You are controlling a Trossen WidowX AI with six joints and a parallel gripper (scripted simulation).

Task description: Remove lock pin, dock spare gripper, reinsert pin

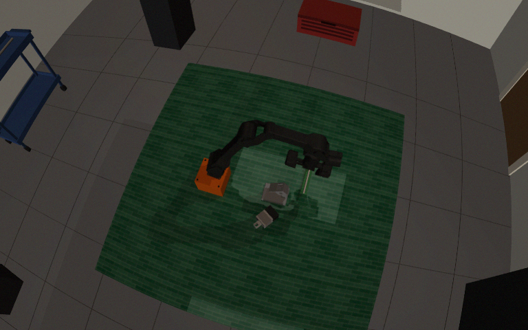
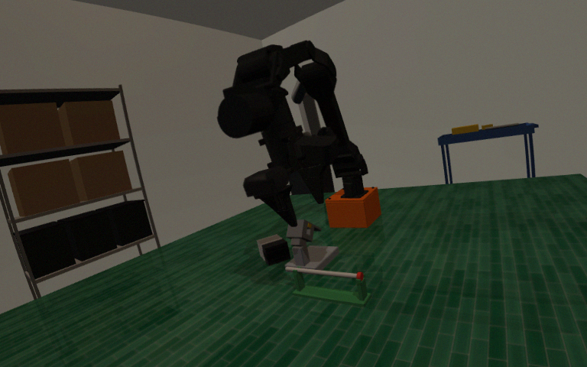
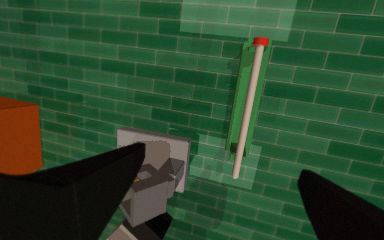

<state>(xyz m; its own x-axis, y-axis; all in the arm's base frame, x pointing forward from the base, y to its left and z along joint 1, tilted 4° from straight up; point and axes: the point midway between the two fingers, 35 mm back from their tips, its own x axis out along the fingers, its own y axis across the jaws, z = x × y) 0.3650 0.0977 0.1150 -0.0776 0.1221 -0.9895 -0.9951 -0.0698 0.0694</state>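
Right now my gripper tip is 100 mm past the spare gripper, 220 mm to the left of it and 120 mm above it. The rest, counted from my gripper tip: grey mount: 80 mm behind, 90 mm to the right, 90 mm below; green cradle: 10 mm ahead, 20 mm to the left, 120 mm below.
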